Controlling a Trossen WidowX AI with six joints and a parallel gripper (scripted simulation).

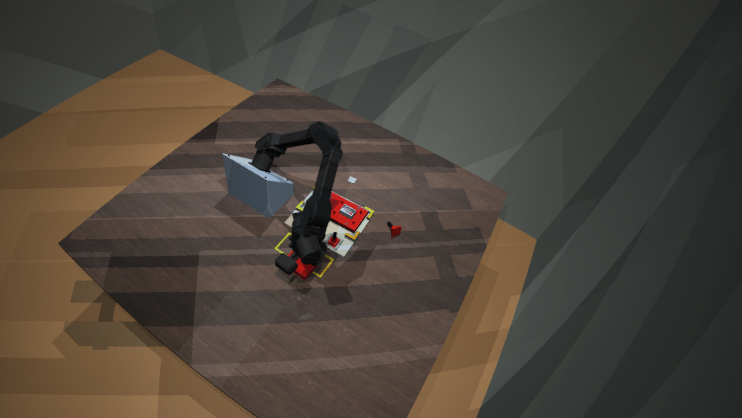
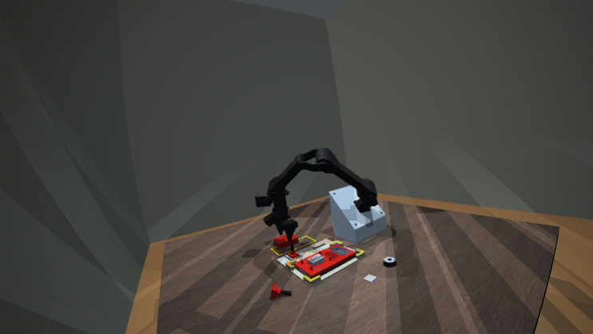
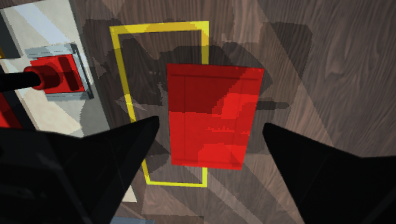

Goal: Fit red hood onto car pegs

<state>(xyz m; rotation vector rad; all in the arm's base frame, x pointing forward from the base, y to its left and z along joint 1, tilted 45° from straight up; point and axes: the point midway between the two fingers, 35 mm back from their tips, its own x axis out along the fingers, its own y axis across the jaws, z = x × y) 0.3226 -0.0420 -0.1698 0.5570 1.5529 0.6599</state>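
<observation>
My gripper tip is 1 cm above the red hood. From my gripper tip the other things lie so: black ring (20 cm behind, 42 cm to the left, 2 cm below); then grey engine block (28 cm to the left).
</observation>
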